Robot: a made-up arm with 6 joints. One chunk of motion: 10 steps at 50 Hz.
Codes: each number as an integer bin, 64 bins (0 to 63) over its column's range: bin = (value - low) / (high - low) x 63, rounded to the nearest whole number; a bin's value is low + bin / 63 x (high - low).
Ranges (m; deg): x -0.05..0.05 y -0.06..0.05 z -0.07..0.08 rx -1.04..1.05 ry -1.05..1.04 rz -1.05..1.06
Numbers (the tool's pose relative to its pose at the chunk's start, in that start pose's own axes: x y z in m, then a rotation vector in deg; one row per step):
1: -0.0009 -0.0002 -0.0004 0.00 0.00 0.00
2: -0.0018 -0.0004 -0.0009 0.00 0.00 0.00
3: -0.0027 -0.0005 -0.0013 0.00 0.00 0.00
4: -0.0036 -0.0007 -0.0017 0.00 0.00 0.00
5: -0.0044 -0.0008 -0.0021 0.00 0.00 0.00
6: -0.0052 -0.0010 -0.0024 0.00 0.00 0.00
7: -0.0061 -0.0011 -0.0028 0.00 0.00 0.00
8: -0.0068 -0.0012 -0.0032 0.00 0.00 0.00
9: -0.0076 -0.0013 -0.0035 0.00 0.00 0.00
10: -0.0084 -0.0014 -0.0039 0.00 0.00 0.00
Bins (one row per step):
1: 31 34 29 31 32 31
2: 30 34 29 31 32 31
3: 30 34 29 31 32 31
4: 29 34 29 31 32 31
5: 29 34 29 31 32 31
6: 28 34 28 31 32 31
7: 28 34 28 31 32 31
8: 27 34 28 31 32 31
9: 27 34 28 31 32 31
10: 26 34 28 31 32 31

